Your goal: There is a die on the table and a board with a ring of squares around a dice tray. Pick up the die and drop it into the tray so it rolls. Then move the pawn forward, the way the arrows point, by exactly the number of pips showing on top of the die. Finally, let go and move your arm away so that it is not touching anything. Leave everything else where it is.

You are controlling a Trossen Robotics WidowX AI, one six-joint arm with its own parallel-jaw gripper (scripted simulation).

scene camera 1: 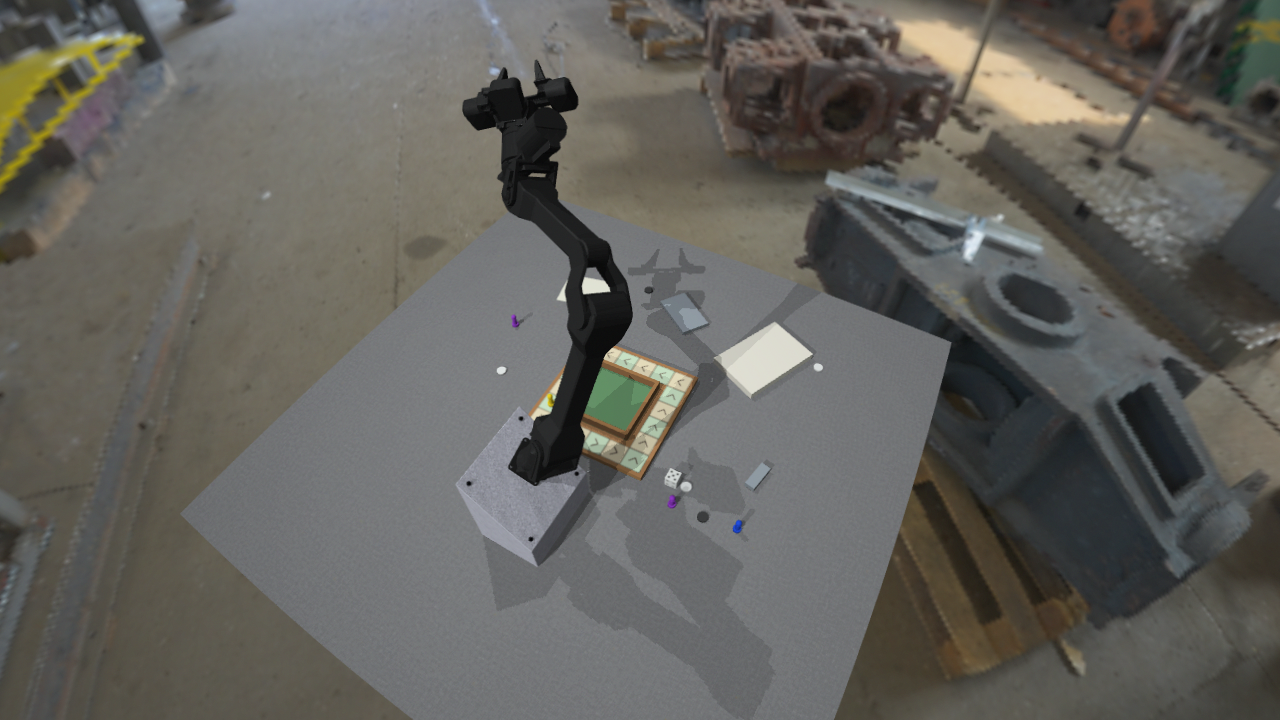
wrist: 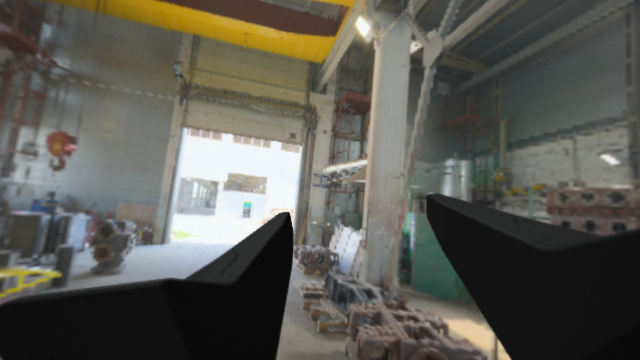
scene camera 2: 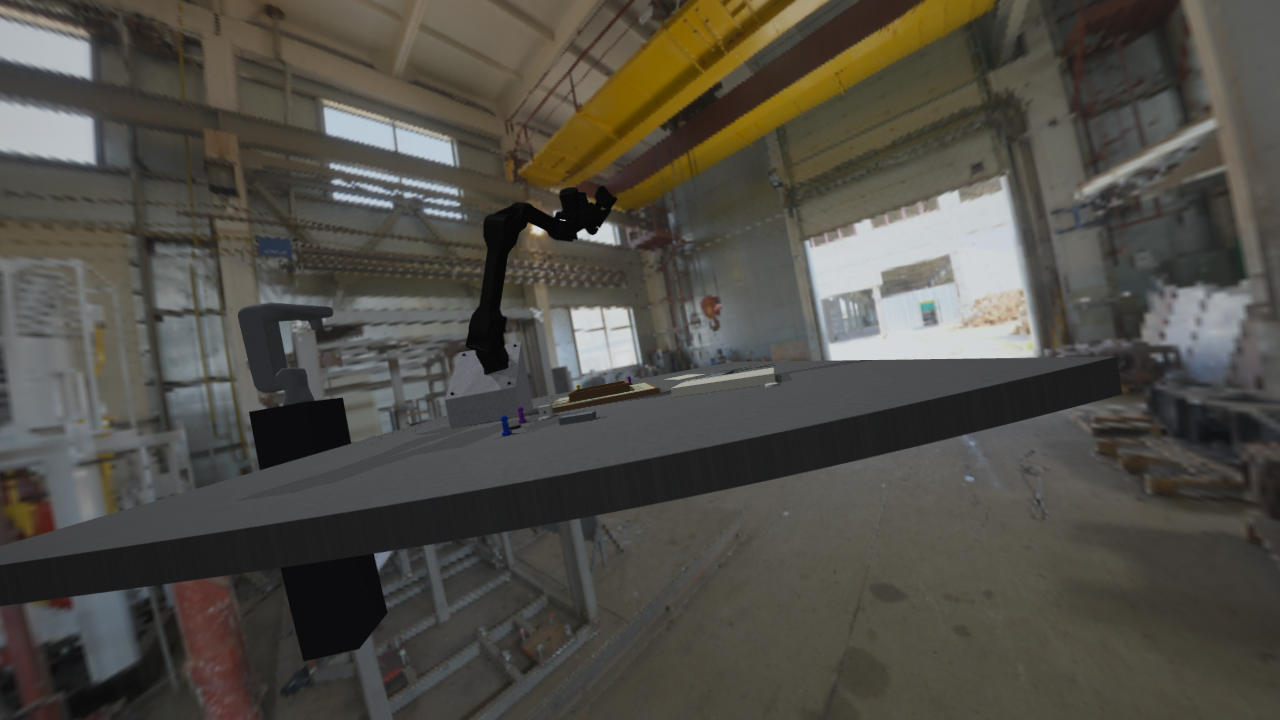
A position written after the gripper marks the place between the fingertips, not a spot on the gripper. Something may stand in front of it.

gripper: scene camera 1 520,65; wrist 358,213; scene camera 2 613,203
